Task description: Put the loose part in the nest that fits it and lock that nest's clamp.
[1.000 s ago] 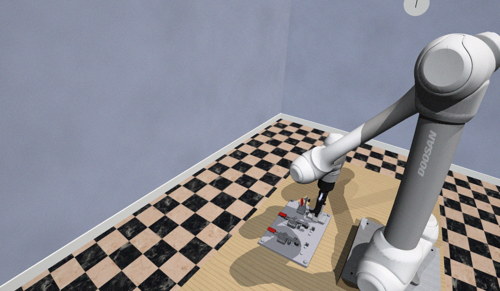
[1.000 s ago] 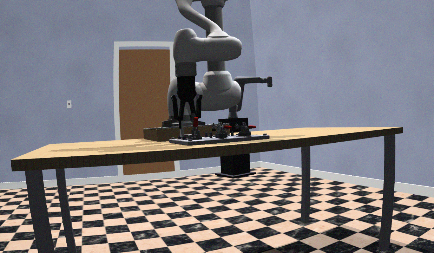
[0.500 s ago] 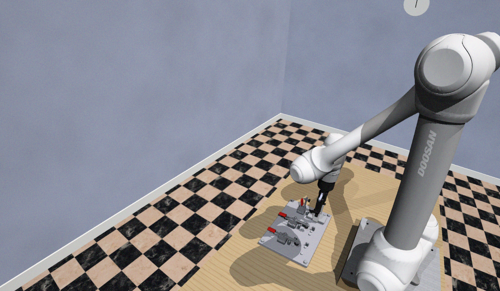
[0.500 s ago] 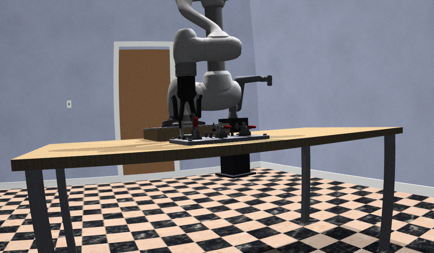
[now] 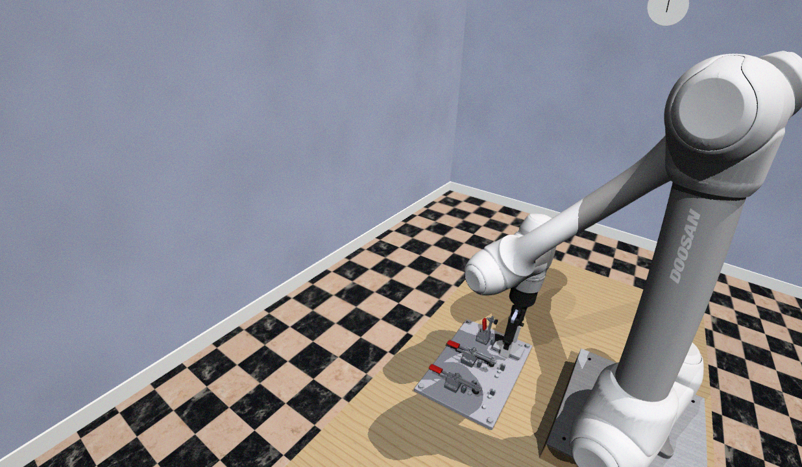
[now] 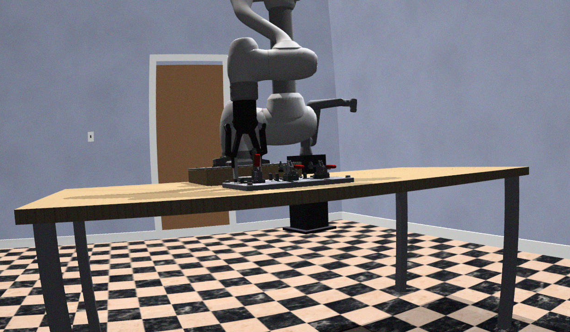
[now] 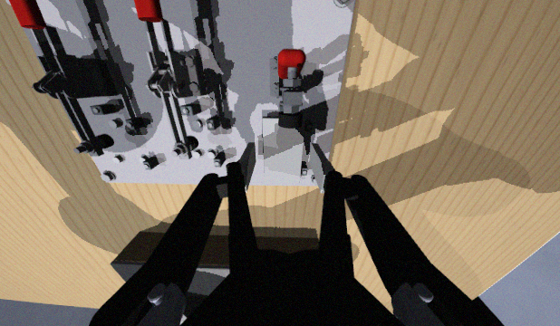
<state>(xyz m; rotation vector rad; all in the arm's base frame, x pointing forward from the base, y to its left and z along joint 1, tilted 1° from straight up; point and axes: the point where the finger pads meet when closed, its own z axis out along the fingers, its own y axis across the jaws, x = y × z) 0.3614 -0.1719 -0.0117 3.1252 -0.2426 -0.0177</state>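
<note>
My hand is 3 cm above the flat grey part. Round my hand: grey fixture plate: 10 cm to the left, 7 cm ahead, 5 cm below.
</note>
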